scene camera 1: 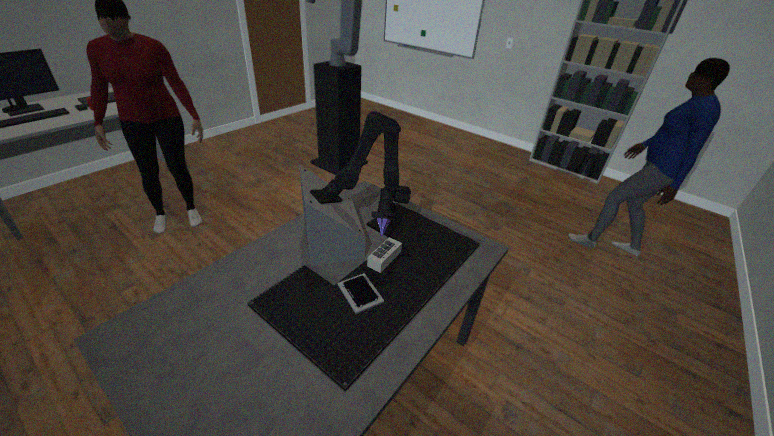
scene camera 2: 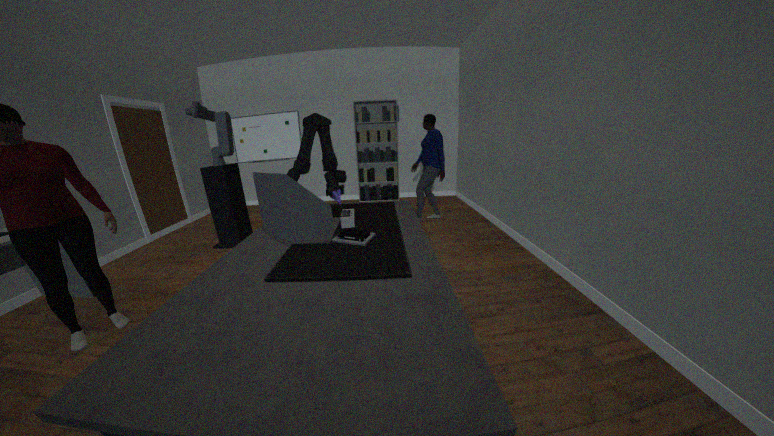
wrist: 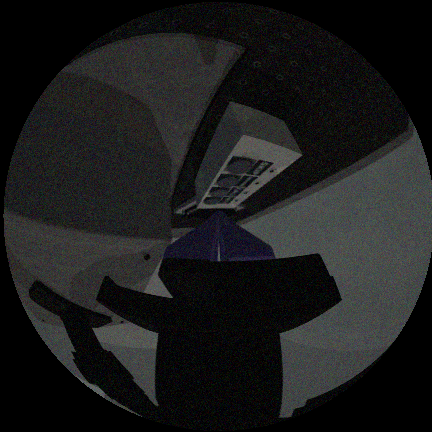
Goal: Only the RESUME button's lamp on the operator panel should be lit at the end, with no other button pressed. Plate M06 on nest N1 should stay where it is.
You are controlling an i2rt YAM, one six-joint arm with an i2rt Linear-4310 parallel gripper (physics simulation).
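Where they show: gripper, fingertip midpoint: [scene camera 1: 381, 236] [scene camera 2: 340, 204] [wrist: 218, 216]; arm's base, origin of the base link: [scene camera 1: 326, 197] [scene camera 2: 287, 186] [wrist: 71, 310].
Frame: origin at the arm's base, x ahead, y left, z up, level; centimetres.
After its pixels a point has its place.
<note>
The operator panel [scene camera 1: 378, 263] {x 30.7, y -1.2, z -18.2 cm} [scene camera 2: 347, 219] {x 28.7, y -1.5, z -18.3 cm} [wrist: 272, 150] {x 27.3, y 14.3, z -17.7 cm} is a white box on the dark mat. Its top carries a row of dark round buttons with labels too blurred to read. Small dots beside them in the wrist view look dark; no lit lamp shows. My gripper [scene camera 1: 382, 233] {x 24.1, y 8.9, z -13.4 cm} [scene camera 2: 339, 202] {x 24.1, y 8.9, z -13.4 cm} [wrist: 218, 216] {x 24.1, y 8.9, z -13.4 cm} has purple fingers, shut and empty, pointing down. The tips are above and beside the panel's far end in scene camera 1, apart from it. A white frame [scene camera 1: 369, 307] {x 40.7, y -18.4, z -22.1 cm} with a dark inset [scene camera 1: 361, 290] {x 33.9, y -15.2, z -20.5 cm} [scene camera 2: 354, 234] {x 33.6, y -16.5, z -20.4 cm} lies beyond the panel's other end; the names N1 and M06 are not readable.
A large grey angled housing [scene camera 1: 333, 232] {x 12.6, y -8.6, z -7.4 cm} [scene camera 2: 292, 213] {x 7.0, y -16.3, z -9.3 cm} stands beside the panel, with the arm's base at it. The dark mat [scene camera 1: 335, 346] {x 42.4, y -37.8, z -23.0 cm} [scene camera 2: 346, 265] {x 32.6, y -38.7, z -22.9 cm} lies on the grey table [scene camera 1: 178, 346] {x 2.9, y -71.2, z -24.2 cm} [scene camera 2: 270, 352] {x 19.3, y -74.8, z -24.2 cm}. Two people [scene camera 1: 132, 75] [scene camera 1: 683, 135] stand off the table.
</note>
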